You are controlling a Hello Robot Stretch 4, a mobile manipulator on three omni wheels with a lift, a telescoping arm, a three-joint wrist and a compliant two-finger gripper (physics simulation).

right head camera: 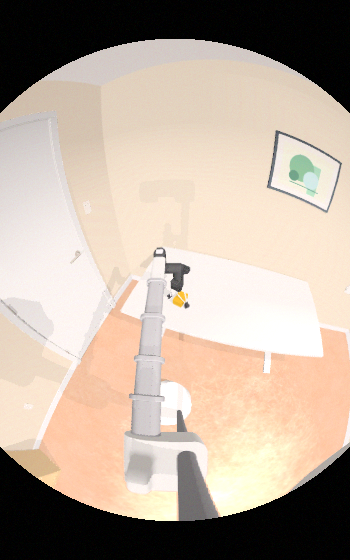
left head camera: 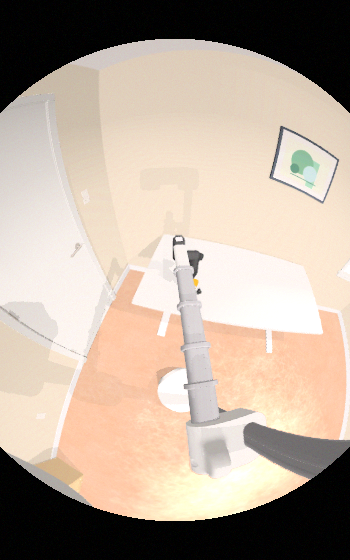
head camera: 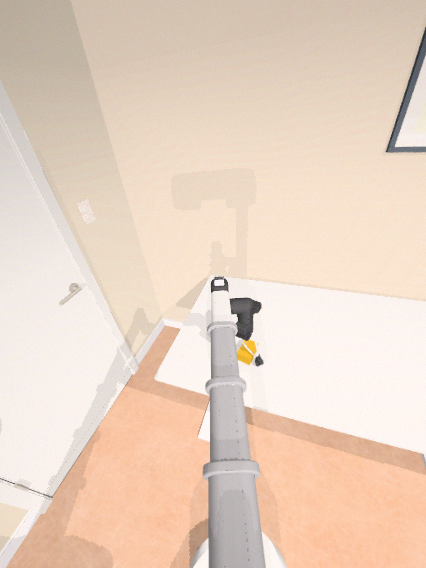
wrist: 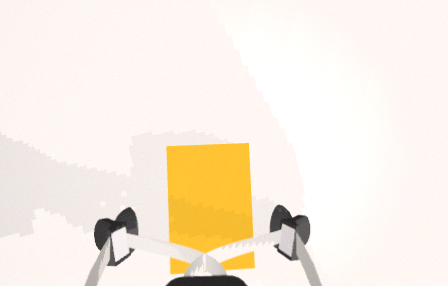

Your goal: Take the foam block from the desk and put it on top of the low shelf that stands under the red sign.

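Seen in the pictures: gripper, fingertip midpoint: point(right head camera: 177, 302) point(head camera: 244, 357) point(wrist: 205, 223); robot's base at its link origin: point(right head camera: 167, 401) point(left head camera: 180, 388).
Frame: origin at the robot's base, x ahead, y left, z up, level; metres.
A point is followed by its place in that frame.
Observation:
The foam block point(head camera: 245, 355) @(x 0.639, y -0.088, z 0.738 m) point(left head camera: 195, 283) @(x 0.671, y -0.129, z 0.734 m) point(right head camera: 177, 302) @(x 0.632, y -0.086, z 0.731 m) point(wrist: 210, 175) @(x 0.694, y -0.115, z 0.738 m) is a yellow-orange rectangle lying on the white desk point(head camera: 340, 360) @(x 0.617, y -0.484, z 0.693 m) point(left head camera: 265, 295) @(x 0.546, y -0.659, z 0.693 m) point(right head camera: 260, 315) @(x 0.528, y -0.654, z 0.693 m) point(wrist: 75, 75) @(x 0.828, y -0.065, z 0.693 m), near its left end. My gripper point(right head camera: 178, 300) @(x 0.658, y -0.087, z 0.693 m) point(wrist: 205, 223) @(x 0.658, y -0.087, z 0.693 m) is open and points down over the block. In the wrist view one dark fingertip is left of the block and the other right of it, with gaps on both sides. The block's long sides run up and down in that view. How high the fingertips are above the desk is hard to tell. The arm partly hides the block in the left head view. The low shelf and red sign do not show.
A white door point(head camera: 30, 325) @(x 0.746, y 0.836, z 0.879 m) point(left head camera: 35, 215) @(x 0.802, y 0.816, z 1.304 m) point(right head camera: 35, 220) @(x 0.792, y 0.819, z 1.331 m) is at the left. A framed picture point(left head camera: 305, 165) @(x 1.003, y -0.953, z 1.607 m) point(right head camera: 304, 171) @(x 1.006, y -0.946, z 1.604 m) hangs on the wall right of the arm. A round white object point(left head camera: 172, 392) @(x -0.013, y 0.078, z 0.187 m) point(right head camera: 176, 400) @(x 0.024, y -0.081, z 0.187 m) is below the arm. A tan box point(left head camera: 60, 472) point(right head camera: 30, 465) is at the lower left.

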